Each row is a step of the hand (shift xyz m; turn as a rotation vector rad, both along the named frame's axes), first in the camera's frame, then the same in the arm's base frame.
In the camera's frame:
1: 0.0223 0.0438 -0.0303 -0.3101 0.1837 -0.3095
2: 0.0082 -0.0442 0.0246 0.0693 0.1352 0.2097
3: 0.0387 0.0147 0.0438 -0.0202 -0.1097 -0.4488
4: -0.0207 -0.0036 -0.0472 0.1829 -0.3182 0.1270
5: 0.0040 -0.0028 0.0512 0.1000 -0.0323 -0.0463
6: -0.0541 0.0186 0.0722 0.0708 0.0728 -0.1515
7: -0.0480 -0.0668 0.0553 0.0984 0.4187 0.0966
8: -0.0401 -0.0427 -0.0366 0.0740 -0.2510 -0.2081
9: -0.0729 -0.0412 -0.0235 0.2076 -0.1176 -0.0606
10: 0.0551 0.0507 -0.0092 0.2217 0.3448 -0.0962
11: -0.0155 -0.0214 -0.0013 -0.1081 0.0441 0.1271
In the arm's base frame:
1: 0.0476 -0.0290 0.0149 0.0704 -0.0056 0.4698
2: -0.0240 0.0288 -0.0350 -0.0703 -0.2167 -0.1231
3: -0.0026 -0.0354 -0.0487 0.2803 0.2890 0.2275
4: 0.0196 0.0251 0.0407 -0.0568 0.2160 -0.3177
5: -0.0349 -0.0193 -0.0325 0.0892 0.0387 -0.0610
6: -0.0818 -0.0417 0.0072 0.1735 -0.0092 0.0554
7: -0.0882 0.0419 -0.0171 0.1041 -0.4281 0.0144
8: -0.0108 0.0578 0.0362 0.1311 0.3065 -0.0259
9: -0.0410 0.0542 0.0543 0.1465 0.1111 -0.1637
10: 0.0555 -0.0473 -0.0194 0.3026 -0.2928 0.0030
11: -0.0147 0.0214 0.0052 -0.1493 -0.0824 0.0263

